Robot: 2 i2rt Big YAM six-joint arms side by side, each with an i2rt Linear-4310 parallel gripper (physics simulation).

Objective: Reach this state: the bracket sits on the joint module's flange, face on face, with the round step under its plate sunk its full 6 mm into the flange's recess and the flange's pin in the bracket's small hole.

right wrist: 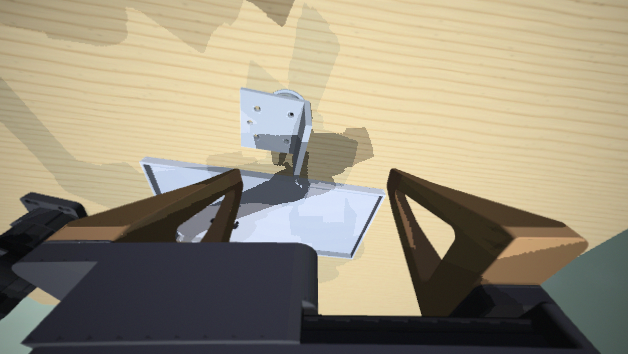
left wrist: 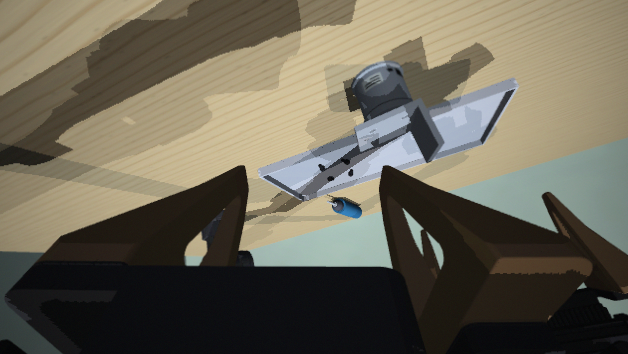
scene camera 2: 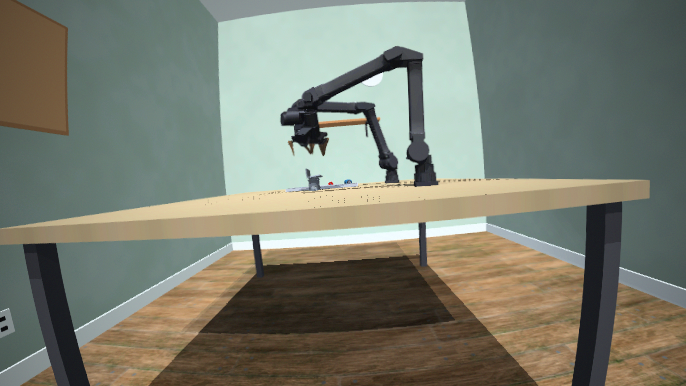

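Seen in the pictures: left gripper, between the fingertips: (left wrist: 313, 177) (scene camera 2: 317, 154); right gripper, between the fingertips: (right wrist: 314, 176) (scene camera 2: 303, 155); left arm's base, origin of its link: (scene camera 2: 425, 185); right arm's base, origin of its link: (right wrist: 65, 215) (left wrist: 218, 218) (scene camera 2: 392, 182).
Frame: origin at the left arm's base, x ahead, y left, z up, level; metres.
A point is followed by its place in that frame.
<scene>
The dark grey joint module (scene camera 2: 314, 184) @[x 0.528, y -0.226, z 0.031 m] (left wrist: 381, 92) @[x 0.532, y -0.224, z 0.037 m] stands upright beside the tray. The light grey L-shaped bracket (scene camera 2: 316, 176) @[x 0.509, y -0.213, z 0.071 m] (left wrist: 382, 129) @[x 0.523, y -0.235, z 0.074 m] (right wrist: 270, 120) @[x 0.526, y -0.238, z 0.074 m] lies with its holed plate over the module's top, its other plate standing up at one end. The plate hides the flange, step and pin, so I cannot tell whether it is fully seated. My left gripper (left wrist: 313, 177) @[x 0.450, y -0.080, z 0.165 m] is partly open and empty, above the table. My right gripper (right wrist: 314, 176) @[x 0.571, y -0.213, z 0.185 m] is open and empty, above the bracket and tray. Neither gripper touches the bracket.
A pale shallow tray (left wrist: 492, 107) @[x 0.747, y -0.406, z 0.004 m] (right wrist: 335, 240) @[x 0.725, y -0.509, z 0.004 m] lies next to the module, with several small black screws in it. A blue screwdriver-like tool (left wrist: 348, 208) @[x 0.479, y -0.752, z 0.031 m] lies beyond the tray. A small red thing (scene camera 2: 330, 183) @[x 0.601, y -0.770, z 0.023 m] shows by the tray. Both grippers hang close to each other.
</scene>
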